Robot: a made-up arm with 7 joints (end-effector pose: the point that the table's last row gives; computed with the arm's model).
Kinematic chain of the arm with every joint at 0, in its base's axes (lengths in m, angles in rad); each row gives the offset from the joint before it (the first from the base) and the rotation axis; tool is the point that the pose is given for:
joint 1: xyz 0 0 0.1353 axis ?
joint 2: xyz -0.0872 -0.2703 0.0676 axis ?
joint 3: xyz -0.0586 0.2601 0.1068 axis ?
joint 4: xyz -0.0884 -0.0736 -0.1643 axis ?
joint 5: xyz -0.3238 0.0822 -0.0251 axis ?
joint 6: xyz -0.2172 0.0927 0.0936 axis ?
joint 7: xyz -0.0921 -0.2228 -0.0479 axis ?
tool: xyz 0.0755 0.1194 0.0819
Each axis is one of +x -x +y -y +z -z.
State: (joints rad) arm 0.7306 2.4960 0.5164 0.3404 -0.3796 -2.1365 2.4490
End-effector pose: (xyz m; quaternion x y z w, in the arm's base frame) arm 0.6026 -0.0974 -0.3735 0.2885 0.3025 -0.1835 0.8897
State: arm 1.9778 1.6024 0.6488 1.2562 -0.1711 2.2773 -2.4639
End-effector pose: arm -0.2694 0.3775 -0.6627 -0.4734 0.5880 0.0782 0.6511
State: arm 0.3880 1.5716 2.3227 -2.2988 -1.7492 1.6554 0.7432
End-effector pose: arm -0.1829 0.4876 0.0342 -0.7317 -0.0793 -0.2988 0.6076
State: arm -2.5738 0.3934 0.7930 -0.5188 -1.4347 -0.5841 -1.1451
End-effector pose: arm 0.5201 -0.3579 0.3138 0.0823 -0.5945 -0.7768 0.1908
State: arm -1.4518 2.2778 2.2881 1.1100 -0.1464 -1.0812 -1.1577
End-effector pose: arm -0.0341 0.4058 -0.5032 -0.1797 -0.6068 0.0299 0.7737
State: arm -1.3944 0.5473 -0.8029 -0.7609 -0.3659 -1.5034 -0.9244
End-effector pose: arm -0.0588 -0.7289 -0.2912 0.0803 -0.2472 0.7958 0.5469
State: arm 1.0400 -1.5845 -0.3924 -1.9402 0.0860 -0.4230 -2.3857
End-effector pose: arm -0.1089 -0.0559 1.1188 -0.4779 -0.4798 -0.7335 0.0587
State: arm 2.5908 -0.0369 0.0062 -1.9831 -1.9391 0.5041 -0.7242
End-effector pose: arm 0.2922 0.0883 -0.0454 -0.6591 -0.4900 0.4621 0.3346
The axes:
joint 1: -z
joint 2: -y
joint 3: +x
joint 4: +x
joint 5: -y
joint 6: -x
joint 7: -z

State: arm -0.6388 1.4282 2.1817 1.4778 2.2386 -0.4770 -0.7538
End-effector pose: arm -0.3767 -0.3745 -0.0672 0.8861 0.0995 -0.4221 0.1635
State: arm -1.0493 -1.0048 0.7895 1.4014 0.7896 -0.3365 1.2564
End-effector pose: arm -0.4046 -0.3075 0.6966 0.3149 0.5418 -0.7264 0.2821
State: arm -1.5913 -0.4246 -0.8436 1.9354 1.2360 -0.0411 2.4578
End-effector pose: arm 0.0509 -0.7975 0.2641 0.1496 0.4805 -0.6680 0.5481
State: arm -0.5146 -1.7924 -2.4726 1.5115 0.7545 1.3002 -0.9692
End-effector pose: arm 0.1660 0.0245 1.0382 0.5405 -0.2098 -0.8144 0.0262
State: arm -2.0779 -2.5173 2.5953 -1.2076 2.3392 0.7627 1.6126
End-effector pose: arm -0.6704 0.1372 0.4423 -0.0121 -0.7658 -0.2308 0.6001
